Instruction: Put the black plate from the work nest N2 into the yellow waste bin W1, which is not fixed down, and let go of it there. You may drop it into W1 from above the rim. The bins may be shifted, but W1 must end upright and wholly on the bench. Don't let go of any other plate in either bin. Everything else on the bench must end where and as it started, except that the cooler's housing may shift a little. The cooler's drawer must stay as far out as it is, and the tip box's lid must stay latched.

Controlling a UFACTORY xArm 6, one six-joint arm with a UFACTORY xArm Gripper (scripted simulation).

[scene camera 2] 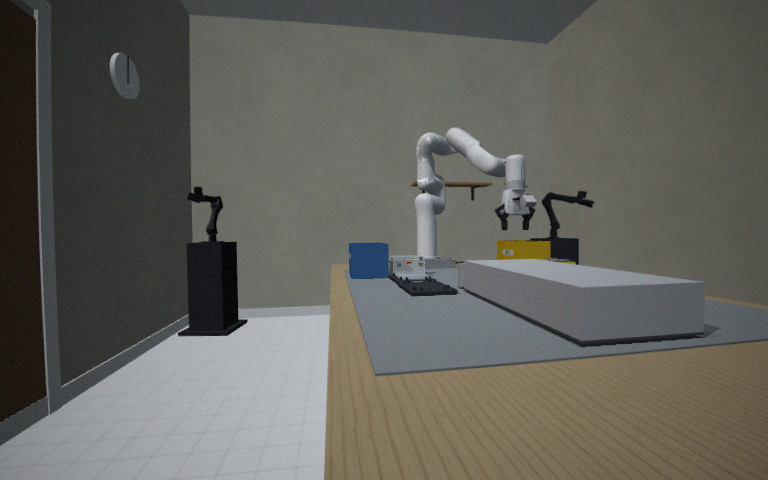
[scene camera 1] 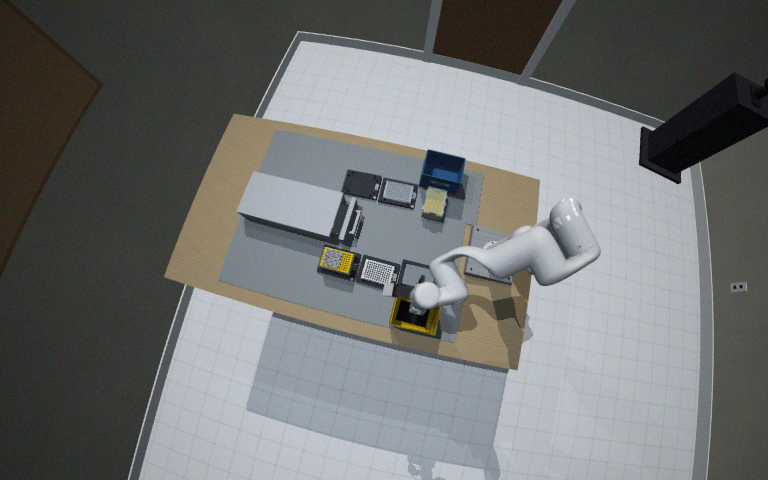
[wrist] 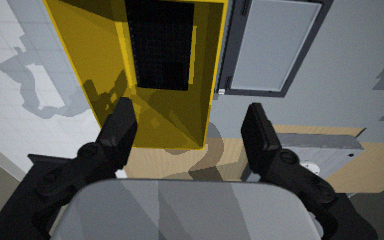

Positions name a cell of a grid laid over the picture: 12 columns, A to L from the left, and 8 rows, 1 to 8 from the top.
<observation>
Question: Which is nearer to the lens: the grey cooler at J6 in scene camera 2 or the yellow waste bin W1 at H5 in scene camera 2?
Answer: The grey cooler.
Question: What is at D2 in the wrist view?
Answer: A yellow waste bin W1.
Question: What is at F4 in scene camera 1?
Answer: A nest.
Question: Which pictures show the blue bin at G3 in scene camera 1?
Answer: Scene camera 2 and scene camera 1 only.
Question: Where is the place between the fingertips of the gripper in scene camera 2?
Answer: I4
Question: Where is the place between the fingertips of the gripper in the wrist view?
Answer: F4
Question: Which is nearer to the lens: the grey cooler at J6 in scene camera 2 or the blue bin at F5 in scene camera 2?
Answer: The grey cooler.
</observation>
